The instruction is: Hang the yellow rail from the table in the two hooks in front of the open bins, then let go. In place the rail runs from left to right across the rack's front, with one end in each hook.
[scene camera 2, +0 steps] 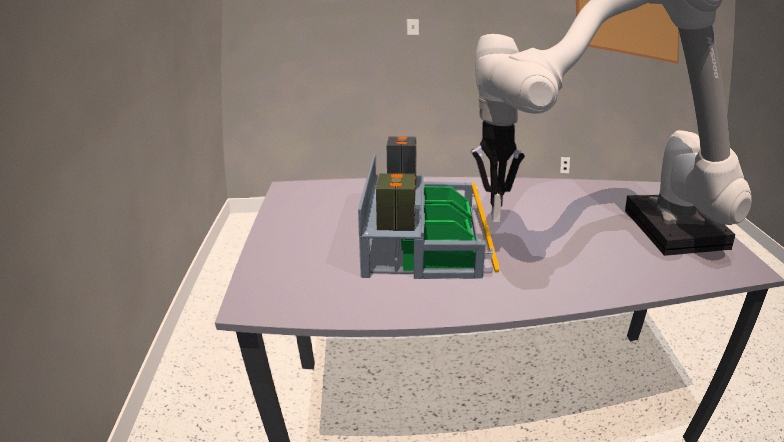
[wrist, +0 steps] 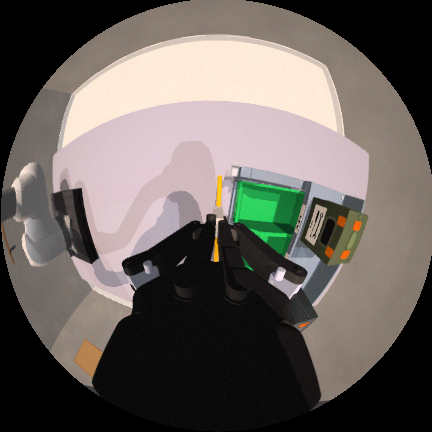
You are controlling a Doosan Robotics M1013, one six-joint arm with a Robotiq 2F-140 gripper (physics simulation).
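Where they show: gripper, fingertip midpoint: (scene camera 2: 495, 219) (wrist: 217, 213); arm's base, origin of the base link: (scene camera 2: 676, 212) (wrist: 66, 230).
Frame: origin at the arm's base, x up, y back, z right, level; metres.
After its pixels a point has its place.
Observation:
The yellow rail (scene camera 2: 483, 218) @(x -0.009, y -0.688, z -0.086 m) (wrist: 219, 192) @(x -0.039, y -0.668, z -0.242 m) is long and thin. It runs along the front of the grey rack (scene camera 2: 418, 259) @(x -0.008, y -0.842, z -0.314 m) (wrist: 272, 176) @(x 0.029, y -0.760, z -0.302 m), beside the open green bins (scene camera 2: 447, 231) @(x 0.000, y -0.781, z -0.187 m) (wrist: 262, 204) @(x -0.047, y -0.783, z -0.232 m). In the wrist view, one rail end is beside a pale hook (wrist: 235, 170) @(x -0.001, y -0.691, z -0.299 m) at the rack's corner, with a gap between them. I cannot tell the rail's height. The other hook is not clearly visible. My gripper (scene camera 2: 496, 208) @(x 0.047, y -0.669, z -0.217 m) (wrist: 217, 213) @(x 0.047, y -0.669, z -0.217 m) is shut with nothing held. Its fingertips are in front of the rack, over the rail in the wrist view, and hide part of it there.
An olive case (scene camera 2: 395, 205) @(x 0.104, y -0.892, z -0.289 m) (wrist: 327, 232) @(x 0.113, y -0.854, z -0.237 m) and a dark grey case (scene camera 2: 401, 156) @(x 0.136, y -0.898, z -0.051 m) (wrist: 304, 311) @(x 0.141, y -0.901, z -0.051 m) stand on the rack's raised rear part. The rack is on the lilac table (scene camera 2: 307, 296) @(x -0.056, y -1.069, z -0.415 m) (wrist: 150, 135) @(x -0.056, y -0.459, z -0.368 m). The black arm base (scene camera 2: 680, 236) @(x -0.006, y -0.060, z -0.171 m) (wrist: 80, 225) @(x -0.017, y -0.143, z -0.050 m) is at the table's right in the scene view.

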